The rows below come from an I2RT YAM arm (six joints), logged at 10 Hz.
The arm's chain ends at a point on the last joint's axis. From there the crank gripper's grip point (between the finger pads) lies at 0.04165 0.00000 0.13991 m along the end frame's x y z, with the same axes.
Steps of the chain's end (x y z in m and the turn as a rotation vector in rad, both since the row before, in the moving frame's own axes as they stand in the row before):
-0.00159, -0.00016, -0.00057, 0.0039, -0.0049, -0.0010
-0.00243, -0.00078, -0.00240, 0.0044, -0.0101, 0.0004
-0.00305, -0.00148, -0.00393, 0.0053, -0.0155, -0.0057
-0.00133, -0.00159, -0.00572, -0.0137, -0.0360, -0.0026
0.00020, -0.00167, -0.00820, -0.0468, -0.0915, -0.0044
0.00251, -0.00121, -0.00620, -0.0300, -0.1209, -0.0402
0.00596, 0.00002, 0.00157, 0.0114, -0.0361, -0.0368
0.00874, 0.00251, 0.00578, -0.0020, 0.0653, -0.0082
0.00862, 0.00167, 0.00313, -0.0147, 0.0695, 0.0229
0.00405, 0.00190, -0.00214, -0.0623, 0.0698, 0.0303
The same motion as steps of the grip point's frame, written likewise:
-0.00228, -0.00075, -0.00037, 0.0039, -0.0049, -0.0010
-0.00385, -0.00138, -0.00199, 0.0044, -0.0101, 0.0004
-0.00523, -0.00245, -0.00330, 0.0053, -0.0155, -0.0057
-0.00639, 0.00023, -0.00432, -0.0137, -0.0360, -0.0026
-0.01274, 0.00480, -0.00513, -0.0468, -0.0915, -0.0044
-0.01461, 0.00172, -0.00224, -0.0300, -0.1209, -0.0402
0.00083, -0.00302, 0.00296, 0.0114, -0.0361, -0.0368
0.01778, 0.00241, 0.00276, -0.0020, 0.0653, -0.0082
0.01820, 0.00477, -0.00012, -0.0147, 0.0695, 0.0229
0.01355, 0.01192, -0.00569, -0.0623, 0.0698, 0.0303

